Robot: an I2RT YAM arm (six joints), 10 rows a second.
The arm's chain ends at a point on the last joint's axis. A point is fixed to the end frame.
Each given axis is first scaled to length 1.
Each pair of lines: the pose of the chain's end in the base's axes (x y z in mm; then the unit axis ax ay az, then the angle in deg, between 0 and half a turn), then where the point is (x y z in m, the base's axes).
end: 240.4 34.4 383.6 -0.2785 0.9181 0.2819 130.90
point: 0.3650 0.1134 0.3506
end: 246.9 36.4 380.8 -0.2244 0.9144 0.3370 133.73
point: 0.3703 0.1161 0.3452
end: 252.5 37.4 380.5 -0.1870 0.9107 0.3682 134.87
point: 0.3763 0.1164 0.3447
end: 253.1 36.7 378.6 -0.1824 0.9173 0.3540 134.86
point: 0.3783 0.1124 0.3407
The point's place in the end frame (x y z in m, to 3 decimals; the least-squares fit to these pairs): -0.055 -0.028 0.138
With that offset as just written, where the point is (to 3 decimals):
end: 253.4 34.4 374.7 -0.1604 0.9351 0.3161 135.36
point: 0.382 0.100 0.330
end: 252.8 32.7 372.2 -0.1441 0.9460 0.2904 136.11
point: 0.383 0.091 0.322
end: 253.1 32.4 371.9 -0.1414 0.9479 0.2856 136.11
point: 0.384 0.089 0.321
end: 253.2 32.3 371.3 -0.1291 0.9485 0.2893 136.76
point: 0.384 0.088 0.319
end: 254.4 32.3 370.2 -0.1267 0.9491 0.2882 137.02
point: 0.385 0.087 0.317
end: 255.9 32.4 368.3 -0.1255 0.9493 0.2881 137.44
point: 0.386 0.087 0.314
